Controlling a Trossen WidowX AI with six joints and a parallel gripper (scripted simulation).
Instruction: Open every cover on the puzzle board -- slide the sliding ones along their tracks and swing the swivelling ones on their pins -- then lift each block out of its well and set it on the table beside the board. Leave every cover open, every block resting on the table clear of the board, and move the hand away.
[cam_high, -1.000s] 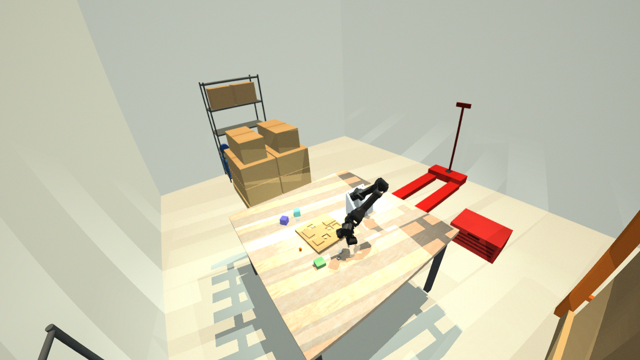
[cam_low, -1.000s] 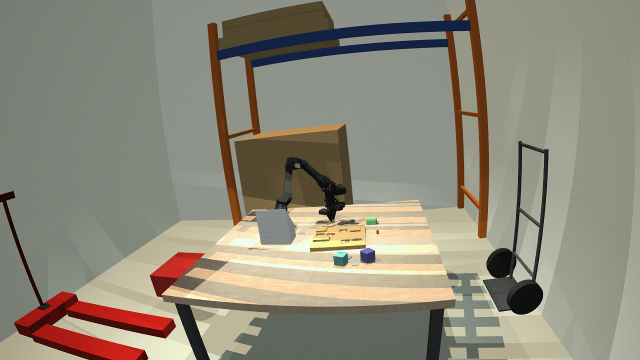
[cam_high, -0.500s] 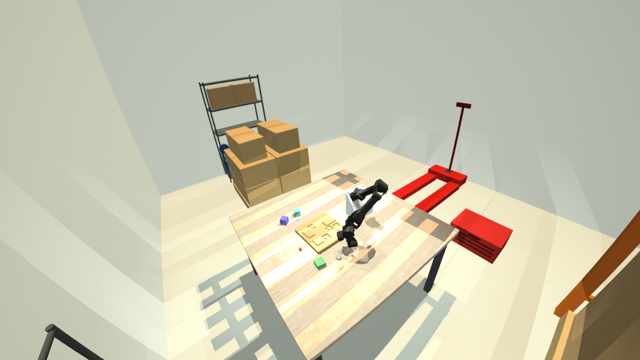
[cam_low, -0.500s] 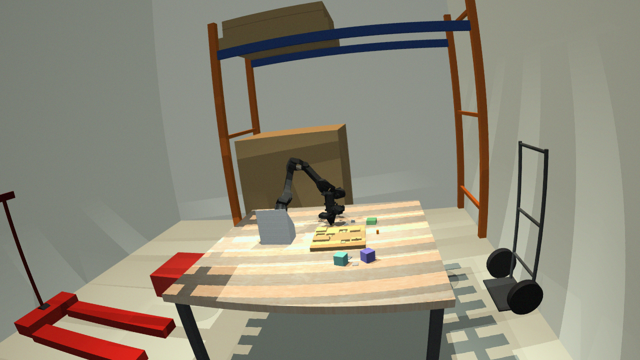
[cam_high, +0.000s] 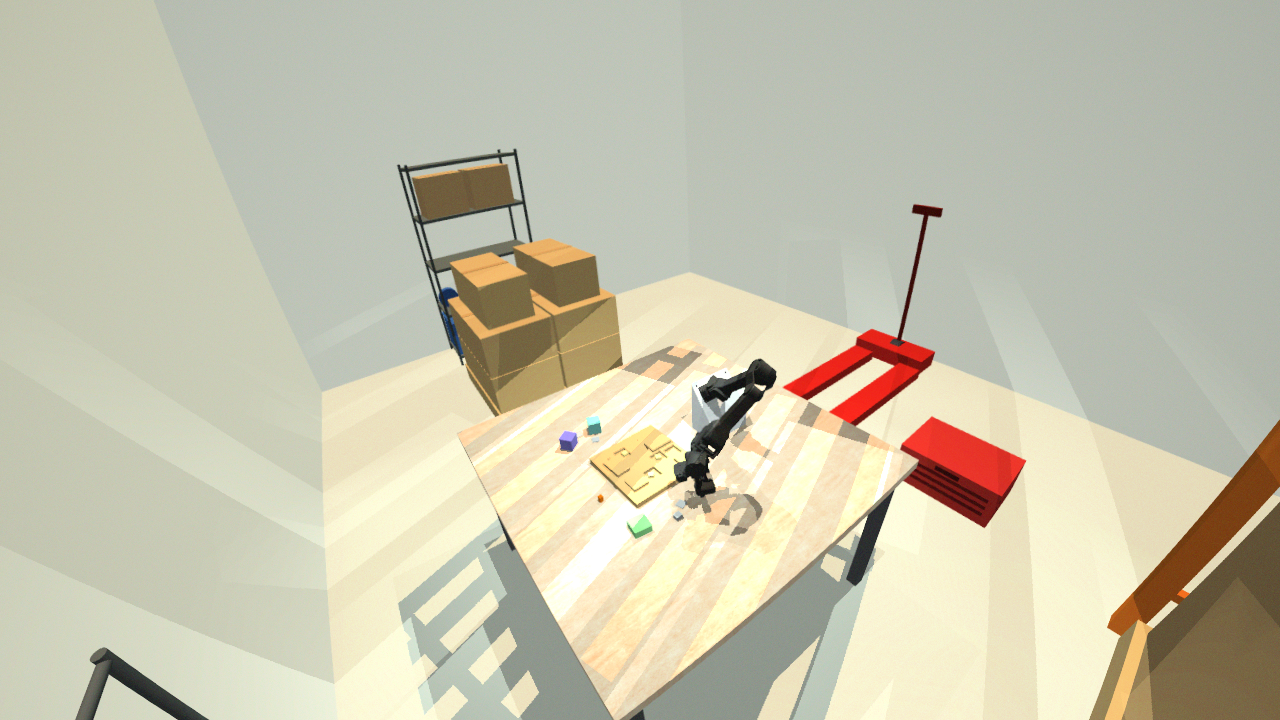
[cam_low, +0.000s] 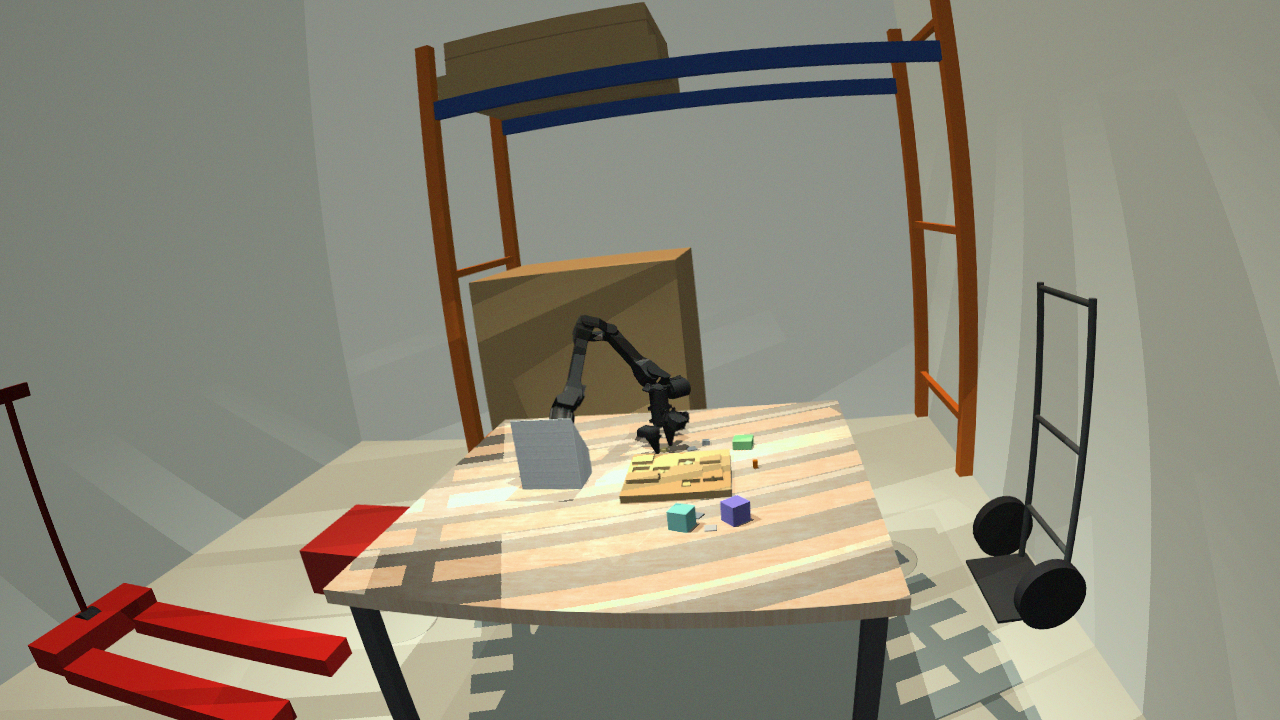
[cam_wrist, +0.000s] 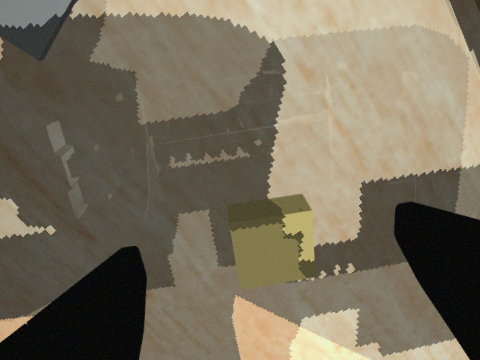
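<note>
Now: the wooden puzzle board 70 mm ahead of my gripper tip, 200 mm to the right of it and 10 mm above it. From my gripper tip the other things lie so: tiny orange piece 290 mm ahead, 170 mm to the right, 10 mm above; then small grey piece 130 mm ahead, 40 mm to the left; then green block 250 mm ahead, 10 mm to the left, 10 mm above.
</note>
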